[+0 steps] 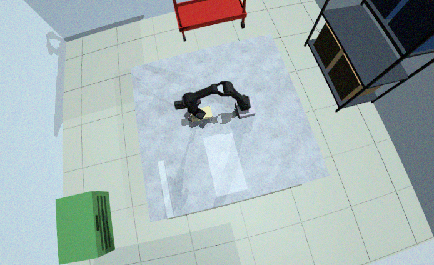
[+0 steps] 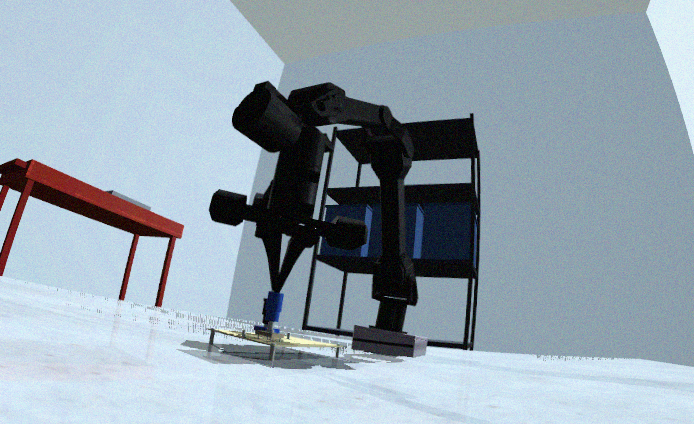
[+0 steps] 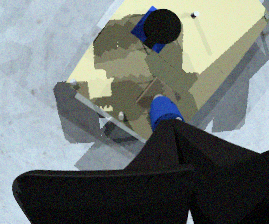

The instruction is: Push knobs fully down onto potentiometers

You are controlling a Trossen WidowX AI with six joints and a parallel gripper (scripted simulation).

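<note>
Right now the knob is 10 mm below my gripper tip.
</note>
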